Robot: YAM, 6 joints.
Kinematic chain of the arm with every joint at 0, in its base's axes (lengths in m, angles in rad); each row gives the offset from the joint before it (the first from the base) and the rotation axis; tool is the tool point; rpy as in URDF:
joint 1: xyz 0 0 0.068 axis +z
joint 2: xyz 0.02 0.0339 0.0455 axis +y
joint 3: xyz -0.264 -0.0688 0 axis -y
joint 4: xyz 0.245 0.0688 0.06 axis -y
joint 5: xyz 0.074 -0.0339 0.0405 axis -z
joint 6: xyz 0.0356 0 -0.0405 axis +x
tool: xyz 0 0 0 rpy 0 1.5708 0
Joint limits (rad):
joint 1: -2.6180..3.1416
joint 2: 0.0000..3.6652
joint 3: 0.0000..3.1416
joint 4: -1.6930..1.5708
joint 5: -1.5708..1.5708
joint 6: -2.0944..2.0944
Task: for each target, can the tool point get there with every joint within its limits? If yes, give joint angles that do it. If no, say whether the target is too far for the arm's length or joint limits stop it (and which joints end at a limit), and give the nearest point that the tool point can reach.
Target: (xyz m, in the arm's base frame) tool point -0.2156 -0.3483 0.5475
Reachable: yes | joints 1.0171 0.5795 2.6442 -0.1224 -0.0075 1.3362
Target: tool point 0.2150 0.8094 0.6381
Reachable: no: too far | nearest point 0.1404 0.5284 0.4515 | short by 0.345 m
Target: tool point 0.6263 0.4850 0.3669
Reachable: no: too far | nearest point 0.4860 0.3763 0.3086 | short by 0.187 m
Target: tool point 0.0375 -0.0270 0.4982
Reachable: yes | joints 2.0217 0.6571 1.7914 -1.3715 0.6644 -1.1887
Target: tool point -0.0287 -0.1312 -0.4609
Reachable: no: joint limits stop it (at a limit: joint 2) | nearest point -0.0338 -0.1544 -0.3688 | short by 0.095 m
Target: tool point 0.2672 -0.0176 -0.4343
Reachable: no: joint limits stop it (at a limit: joint 2) | nearest point 0.2647 -0.0174 -0.3800 | short by 0.054 m
